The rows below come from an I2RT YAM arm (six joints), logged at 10 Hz.
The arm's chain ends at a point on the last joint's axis. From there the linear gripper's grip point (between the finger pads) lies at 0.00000 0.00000 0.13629 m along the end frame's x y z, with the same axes.
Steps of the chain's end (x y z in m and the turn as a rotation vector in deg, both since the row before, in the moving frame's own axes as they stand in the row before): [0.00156 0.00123 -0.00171 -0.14 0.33 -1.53]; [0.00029 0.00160 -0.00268 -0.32 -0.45 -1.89]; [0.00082 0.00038 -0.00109 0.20 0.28 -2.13]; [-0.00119 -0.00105 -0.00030 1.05 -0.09 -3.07]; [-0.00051 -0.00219 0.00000 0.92 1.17 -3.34]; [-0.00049 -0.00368 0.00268 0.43 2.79 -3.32]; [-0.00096 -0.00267 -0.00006 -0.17 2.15 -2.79]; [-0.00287 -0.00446 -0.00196 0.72 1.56 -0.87]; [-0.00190 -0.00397 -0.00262 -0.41 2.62 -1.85]
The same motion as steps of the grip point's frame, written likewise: [0.00235 0.00155 -0.00171 -0.14 0.33 -1.53]; [-0.00077 0.00238 -0.00269 -0.32 -0.45 -1.89]; [0.00148 -0.00011 -0.00109 0.20 0.28 -2.13]; [-0.00147 -0.00354 -0.00032 1.05 -0.09 -3.07]; [0.00221 -0.00446 -0.00005 0.92 1.17 -3.34]; [0.00611 -0.00489 0.00251 0.43 2.79 -3.32]; [0.00416 -0.00239 -0.00016 -0.17 2.15 -2.79]; [0.00083 -0.00620 -0.00202 0.72 1.56 -0.87]; [0.00434 -0.00310 -0.00277 -0.41 2.62 -1.85]
